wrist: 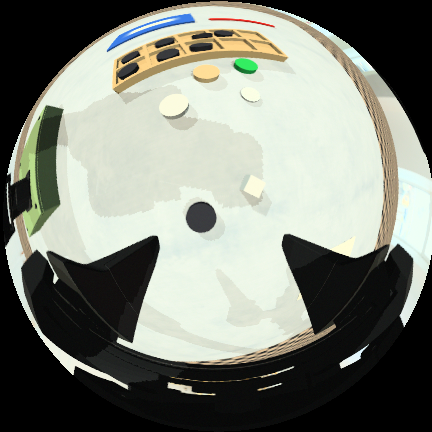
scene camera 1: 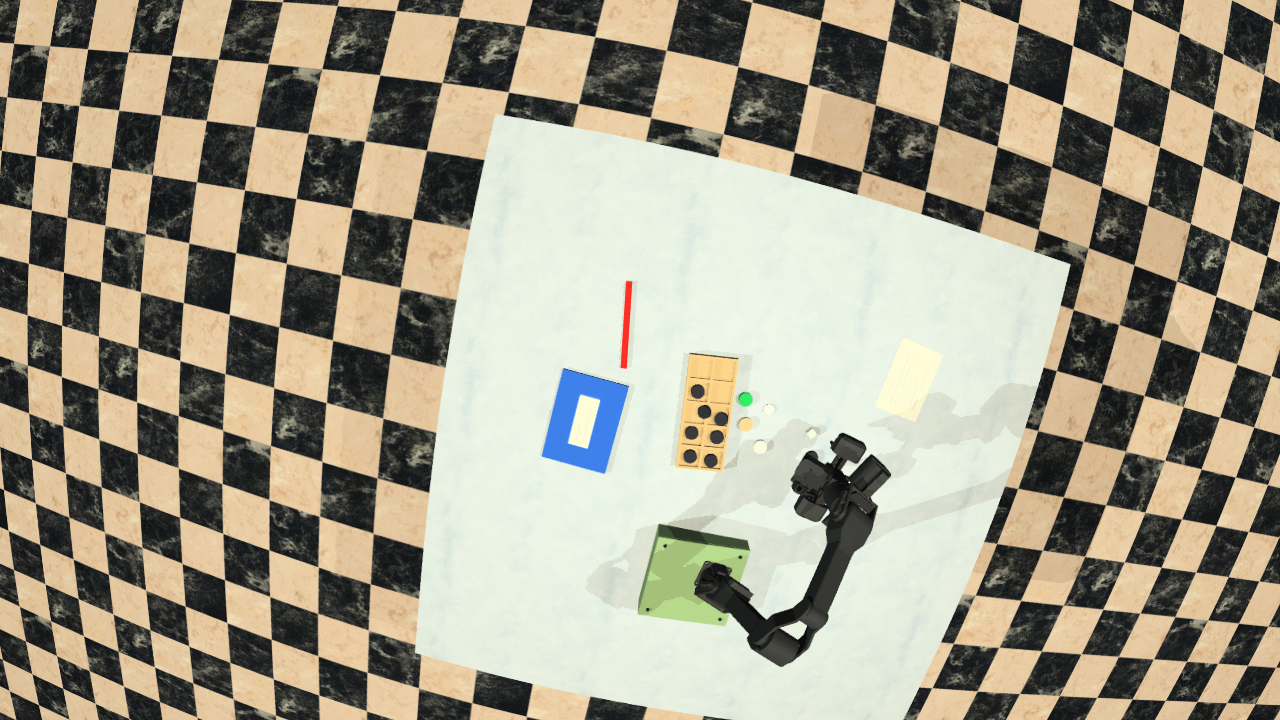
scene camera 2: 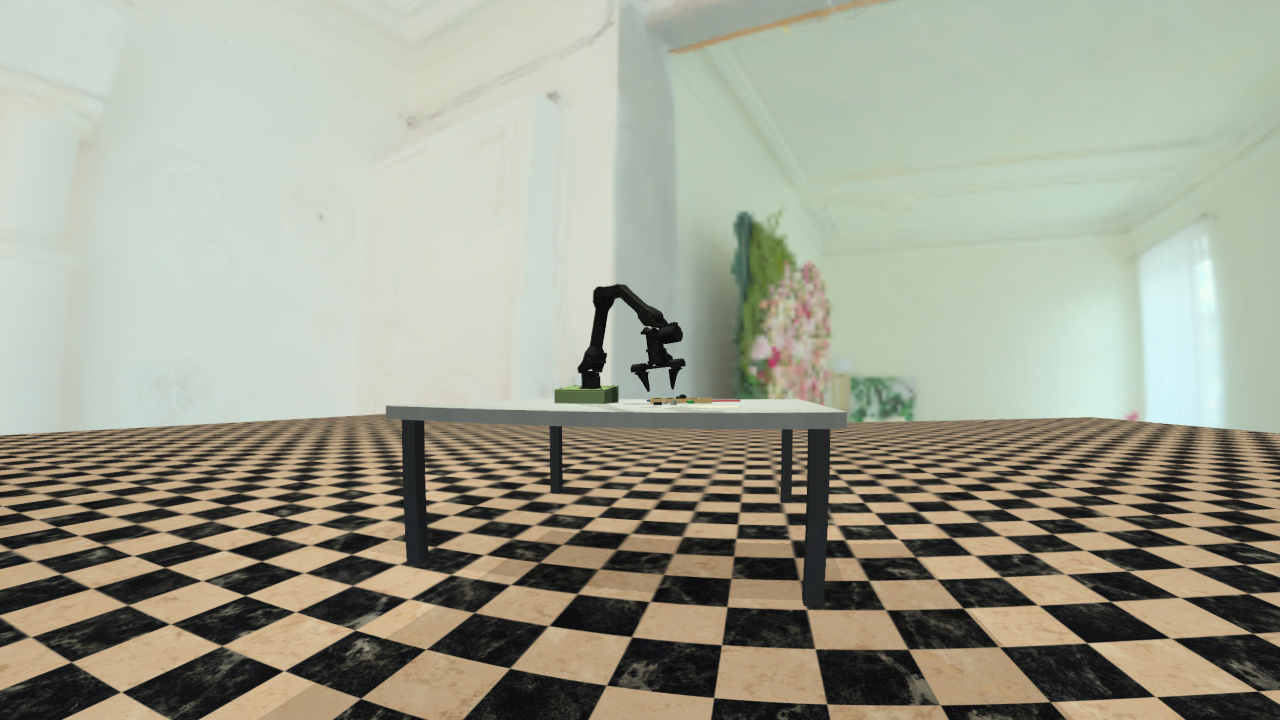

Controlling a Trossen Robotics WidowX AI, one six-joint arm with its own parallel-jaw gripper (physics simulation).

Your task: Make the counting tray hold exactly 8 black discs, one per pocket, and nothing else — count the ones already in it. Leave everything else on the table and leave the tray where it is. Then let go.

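The tan counting tray (scene camera 1: pixel 725 368) (wrist: pixel 272 55) holds several black discs in its pockets; the pockets at its far end are bare. One black disc (scene camera 1: pixel 704 411) (wrist: pixel 202 36) looks tilted and seems to rest on a divider. A loose black disc (wrist: pixel 201 217) lies flat on the table, a little left of centre and ahead of my fingertips in the wrist view. It is hidden under the arm in scene camera 1. My gripper (scene camera 2: pixel 660 388) (wrist: pixel 221 241) is open and empty, pointing down above the table to the right of the tray.
A cream cube (scene camera 1: pixel 811 433) (wrist: pixel 253 186) stands near the loose disc. A green disc (scene camera 1: pixel 745 399) (wrist: pixel 246 65), a tan disc (scene camera 1: pixel 745 423) (wrist: pixel 206 73) and two cream discs lie beside the tray. A blue panel (scene camera 1: pixel 557 425), a red bar (scene camera 1: pixel 626 324) and a cream sheet (scene camera 1: pixel 909 379) lie farther out.
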